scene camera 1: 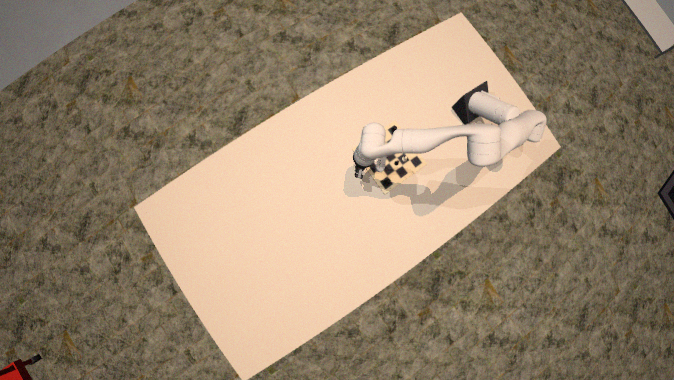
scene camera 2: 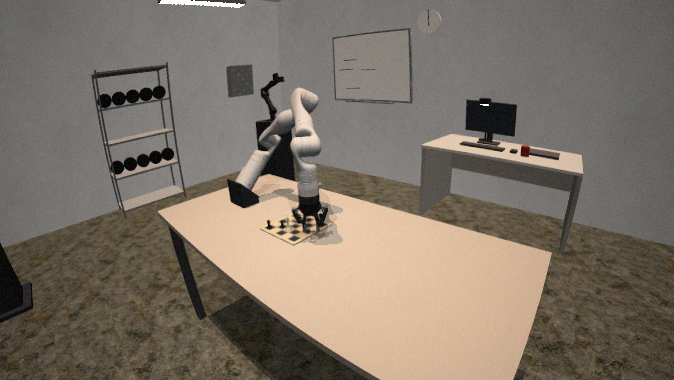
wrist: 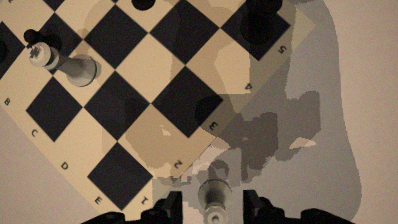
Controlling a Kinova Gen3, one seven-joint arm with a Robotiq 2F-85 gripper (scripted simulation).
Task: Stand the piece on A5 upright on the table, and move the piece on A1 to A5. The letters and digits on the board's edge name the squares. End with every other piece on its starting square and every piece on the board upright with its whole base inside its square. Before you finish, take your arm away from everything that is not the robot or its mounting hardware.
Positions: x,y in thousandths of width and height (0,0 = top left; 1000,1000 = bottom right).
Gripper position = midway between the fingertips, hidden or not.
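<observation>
Scene camera 1: a chessboard (scene camera 1: 590,459) is visible. Scene camera 2: the chessboard (scene camera 2: 438,620) and the gripper (scene camera 2: 462,612) are both visible. Wrist view: it shows the gripper (wrist: 534,922) and the chessboard (wrist: 418,386).
</observation>
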